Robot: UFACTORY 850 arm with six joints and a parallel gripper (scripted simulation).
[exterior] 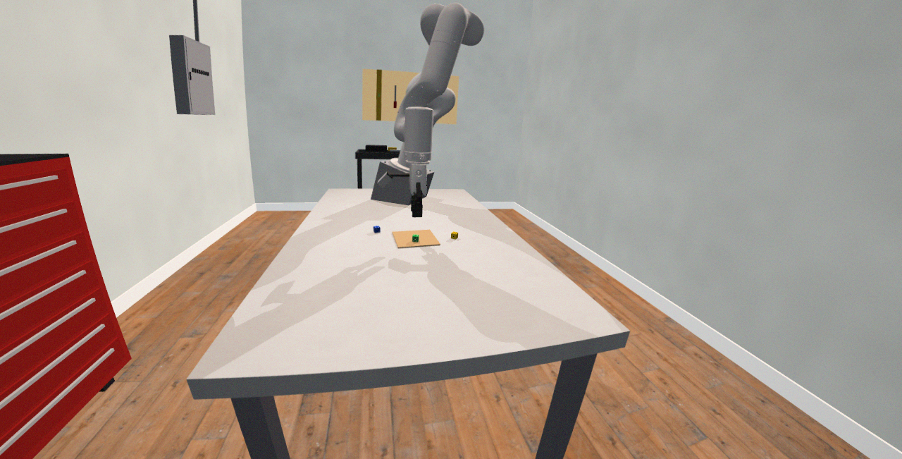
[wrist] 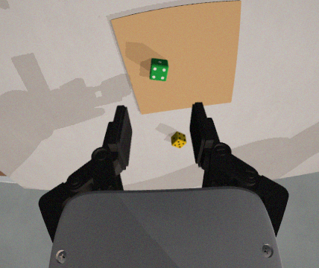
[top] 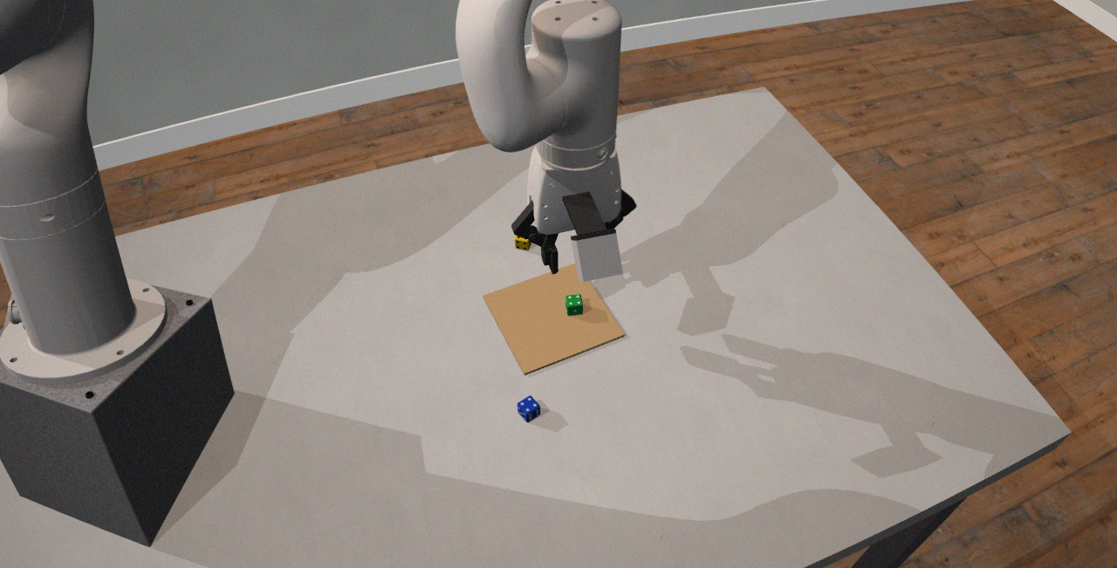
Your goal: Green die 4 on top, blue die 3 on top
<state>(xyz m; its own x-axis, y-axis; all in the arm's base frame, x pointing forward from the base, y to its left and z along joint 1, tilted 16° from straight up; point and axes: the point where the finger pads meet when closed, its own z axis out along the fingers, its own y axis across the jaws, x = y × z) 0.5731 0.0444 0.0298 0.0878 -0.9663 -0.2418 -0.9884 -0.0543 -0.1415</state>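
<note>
My gripper is now 9 cm past the blue die, 14 cm to the left of it and 11 cm above it. Also, from my hand: tan mat (3 cm behind, 11 cm below); then yellow die (4 cm behind, 13 cm to the left, 11 cm below); then green die (10 cm below).
</note>
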